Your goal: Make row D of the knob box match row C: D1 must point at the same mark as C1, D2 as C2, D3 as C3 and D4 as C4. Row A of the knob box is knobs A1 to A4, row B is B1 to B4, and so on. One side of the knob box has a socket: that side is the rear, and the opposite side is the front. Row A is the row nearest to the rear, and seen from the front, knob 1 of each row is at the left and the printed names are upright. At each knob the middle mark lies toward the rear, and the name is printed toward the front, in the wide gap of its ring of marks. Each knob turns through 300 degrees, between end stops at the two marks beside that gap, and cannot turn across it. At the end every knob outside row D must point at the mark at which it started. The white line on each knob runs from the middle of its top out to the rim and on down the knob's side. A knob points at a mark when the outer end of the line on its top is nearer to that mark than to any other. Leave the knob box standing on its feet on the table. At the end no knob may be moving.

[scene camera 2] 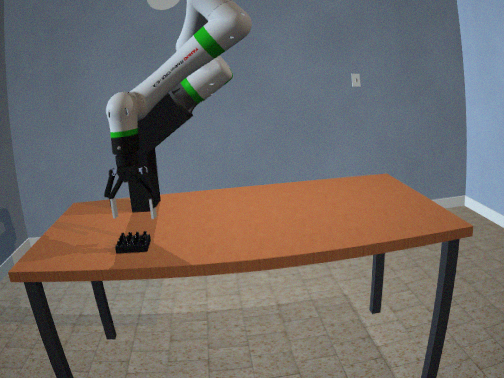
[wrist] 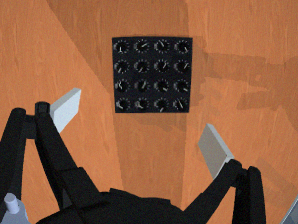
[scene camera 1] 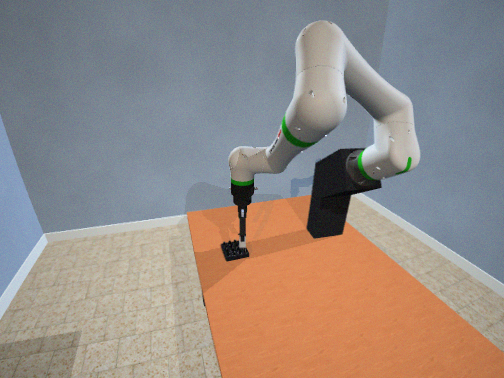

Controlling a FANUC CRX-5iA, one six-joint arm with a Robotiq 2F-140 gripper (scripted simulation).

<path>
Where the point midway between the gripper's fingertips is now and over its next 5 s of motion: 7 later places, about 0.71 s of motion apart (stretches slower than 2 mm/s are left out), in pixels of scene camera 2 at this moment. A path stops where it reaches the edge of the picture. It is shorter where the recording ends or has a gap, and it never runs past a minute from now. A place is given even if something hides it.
My gripper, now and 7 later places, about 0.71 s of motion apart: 134, 217; 135, 215; 136, 213; 136, 214; 139, 223; 140, 227; 141, 234; 141, 238
</path>
